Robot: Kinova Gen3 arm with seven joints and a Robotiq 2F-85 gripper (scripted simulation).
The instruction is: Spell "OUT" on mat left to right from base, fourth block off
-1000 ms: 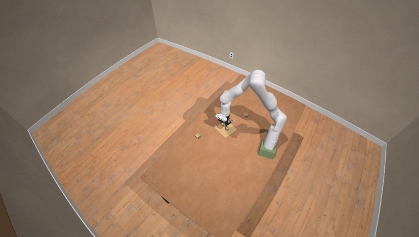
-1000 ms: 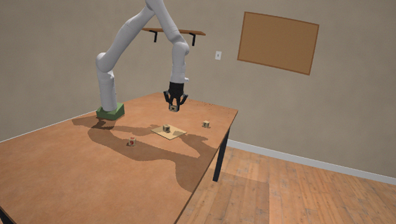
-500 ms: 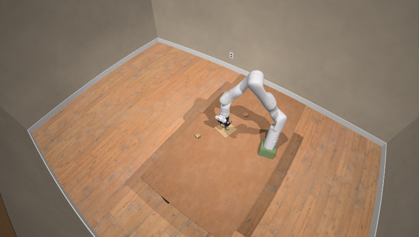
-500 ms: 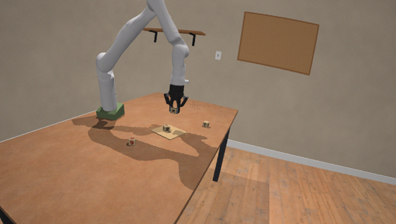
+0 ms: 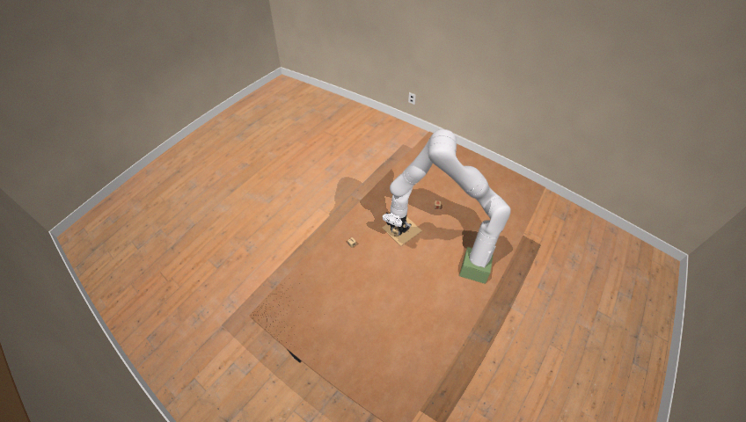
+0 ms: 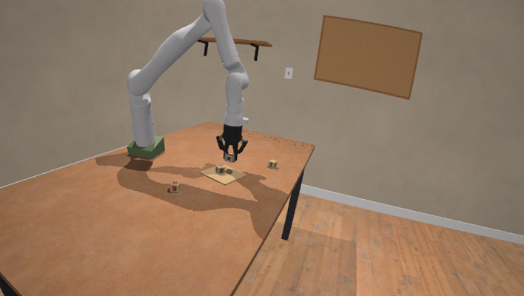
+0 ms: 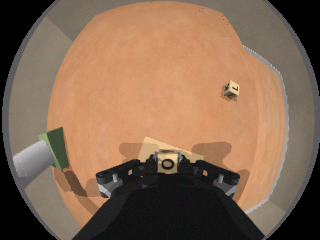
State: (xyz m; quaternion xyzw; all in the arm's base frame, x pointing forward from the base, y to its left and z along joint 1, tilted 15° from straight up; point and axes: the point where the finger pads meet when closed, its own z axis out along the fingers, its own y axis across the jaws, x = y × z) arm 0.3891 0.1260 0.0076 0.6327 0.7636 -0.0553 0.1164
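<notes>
Right now my hand is 1 cm short of the tan mat, 6 cm to the left of it and 6 cm above it. Round my hand: letter block (right at my hand).
</notes>
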